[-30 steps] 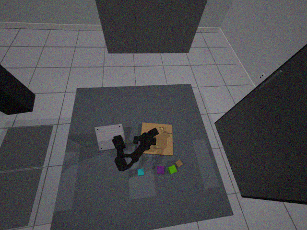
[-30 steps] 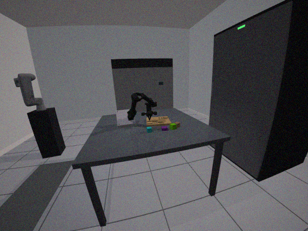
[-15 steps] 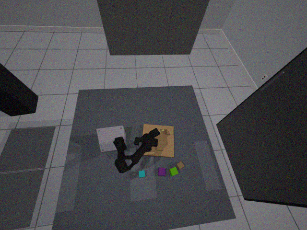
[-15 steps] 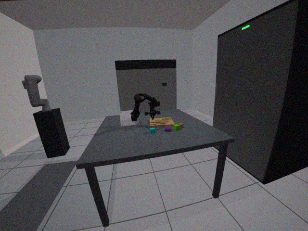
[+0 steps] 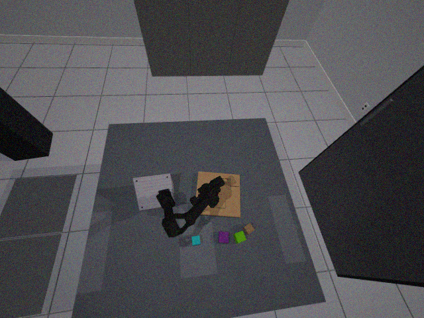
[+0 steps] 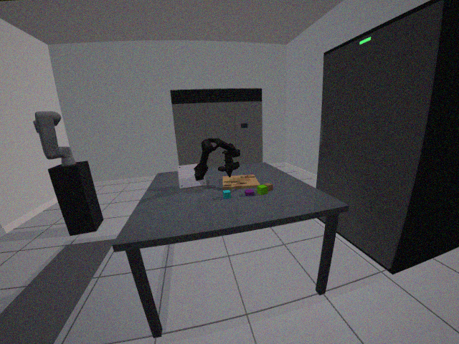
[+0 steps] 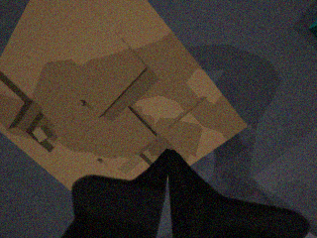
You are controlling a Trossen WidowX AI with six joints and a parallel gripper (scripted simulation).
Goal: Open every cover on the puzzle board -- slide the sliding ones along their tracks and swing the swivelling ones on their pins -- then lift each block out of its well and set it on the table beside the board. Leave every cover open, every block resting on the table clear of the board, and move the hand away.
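Now: gripper tip 10 cm short of the puzzle board, 3 cm to the right of it and 5 cm above it. Also, from my gripper tip: green block (16 cm ahead, 26 cm to the right, 5 cm below); cyan block (10 cm behind, 22 cm to the right, 5 cm below); purple block (6 cm ahead, 24 cm to the right, 6 cm below).
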